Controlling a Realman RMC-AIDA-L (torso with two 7-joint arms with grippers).
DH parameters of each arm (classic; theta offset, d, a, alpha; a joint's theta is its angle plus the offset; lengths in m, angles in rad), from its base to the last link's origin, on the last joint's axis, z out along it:
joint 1: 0 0.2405 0 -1.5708
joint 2: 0 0 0 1.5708
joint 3: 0 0.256 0 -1.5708
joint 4: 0 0 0 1.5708
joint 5: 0 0.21 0 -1.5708
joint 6: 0 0 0 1.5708
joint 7: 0 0.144 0 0
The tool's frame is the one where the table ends.
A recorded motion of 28 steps. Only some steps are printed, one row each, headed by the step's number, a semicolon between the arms.
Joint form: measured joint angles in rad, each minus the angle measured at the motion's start. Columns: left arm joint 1, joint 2, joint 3, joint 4, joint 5, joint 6, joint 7; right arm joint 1, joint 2, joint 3, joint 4, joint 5, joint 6, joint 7.
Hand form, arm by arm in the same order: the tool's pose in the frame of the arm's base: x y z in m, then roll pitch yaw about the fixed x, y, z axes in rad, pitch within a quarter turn. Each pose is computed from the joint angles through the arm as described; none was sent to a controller.
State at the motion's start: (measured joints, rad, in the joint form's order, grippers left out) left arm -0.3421 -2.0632 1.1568 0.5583 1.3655 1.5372 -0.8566; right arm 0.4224 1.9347 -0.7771 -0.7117 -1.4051 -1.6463 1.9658
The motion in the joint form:
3: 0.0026 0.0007 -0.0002 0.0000 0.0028 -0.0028 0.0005; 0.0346 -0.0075 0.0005 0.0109 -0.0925 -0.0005 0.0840
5: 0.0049 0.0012 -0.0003 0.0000 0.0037 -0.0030 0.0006; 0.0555 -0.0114 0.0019 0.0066 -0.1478 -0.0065 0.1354
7: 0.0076 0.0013 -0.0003 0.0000 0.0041 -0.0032 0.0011; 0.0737 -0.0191 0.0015 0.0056 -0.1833 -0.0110 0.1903
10: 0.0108 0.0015 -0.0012 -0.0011 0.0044 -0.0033 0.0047; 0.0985 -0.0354 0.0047 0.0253 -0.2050 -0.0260 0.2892
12: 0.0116 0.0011 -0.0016 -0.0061 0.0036 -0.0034 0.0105; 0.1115 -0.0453 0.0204 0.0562 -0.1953 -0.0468 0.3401
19: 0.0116 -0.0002 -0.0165 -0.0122 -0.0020 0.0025 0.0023; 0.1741 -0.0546 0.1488 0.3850 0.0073 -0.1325 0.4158
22: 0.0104 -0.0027 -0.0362 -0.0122 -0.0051 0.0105 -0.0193; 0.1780 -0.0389 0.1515 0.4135 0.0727 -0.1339 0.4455
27: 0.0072 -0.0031 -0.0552 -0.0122 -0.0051 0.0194 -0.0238; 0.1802 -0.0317 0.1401 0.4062 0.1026 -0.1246 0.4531
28: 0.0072 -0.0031 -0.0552 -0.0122 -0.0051 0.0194 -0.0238; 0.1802 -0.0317 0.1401 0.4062 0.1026 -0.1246 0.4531
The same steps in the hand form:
3: -0.2580 0.2858 -0.0239 -2.7076 -0.7118 -0.0601; 0.2493 0.3430 0.0976 2.7461 0.8458 -1.1783
5: -0.2589 0.2852 -0.0238 -2.7079 -0.7106 -0.0576; 0.2464 0.3458 0.0938 2.7439 0.7799 -1.1939
7: -0.2597 0.2845 -0.0238 -2.7077 -0.7099 -0.0553; 0.2438 0.3489 0.0929 2.7322 0.7283 -1.2227
10: -0.2609 0.2837 -0.0238 -2.7048 -0.7084 -0.0552; 0.2407 0.3524 0.0944 2.6695 0.6604 -1.3140
12: -0.2617 0.2830 -0.0244 -2.7027 -0.7083 -0.0553; 0.2393 0.3530 0.0973 2.5989 0.6346 -1.3879
19: -0.2622 0.2834 -0.0225 -2.6950 -0.7258 -0.0458; 0.2363 0.3536 0.0976 2.0541 0.5677 -1.8356
22: -0.2614 0.2848 -0.0196 -2.6925 -0.7494 -0.0301; 0.2334 0.3544 0.0960 1.9524 0.5387 -1.9151
27: -0.2607 0.2864 -0.0164 -2.6790 -0.7618 -0.0371; 0.2307 0.3566 0.0963 1.9297 0.5403 -1.9304
28: -0.2607 0.2864 -0.0164 -2.6790 -0.7618 -0.0371; 0.2307 0.3566 0.0963 1.9297 0.5403 -1.9304

